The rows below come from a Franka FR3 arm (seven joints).
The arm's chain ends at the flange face. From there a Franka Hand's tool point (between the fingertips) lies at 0.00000 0.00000 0.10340 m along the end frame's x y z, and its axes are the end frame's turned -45 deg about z.
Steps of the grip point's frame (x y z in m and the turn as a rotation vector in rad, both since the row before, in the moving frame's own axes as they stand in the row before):
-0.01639 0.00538 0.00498 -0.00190 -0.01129 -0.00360
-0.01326 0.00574 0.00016 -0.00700 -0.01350 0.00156
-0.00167 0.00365 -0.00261 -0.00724 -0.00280 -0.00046
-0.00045 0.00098 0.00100 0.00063 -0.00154 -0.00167
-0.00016 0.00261 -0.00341 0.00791 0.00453 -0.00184
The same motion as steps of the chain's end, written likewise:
-0.00710 0.01443 0.00499 -0.00933 -0.00664 -0.00360
-0.00484 0.01194 0.00017 -0.01450 -0.00460 0.00156
0.00108 0.00303 -0.00261 -0.00710 0.00314 -0.00046
0.00053 0.00094 0.00100 -0.00064 -0.00153 -0.00167
0.00198 0.00287 -0.00341 0.00880 -0.00239 -0.00184

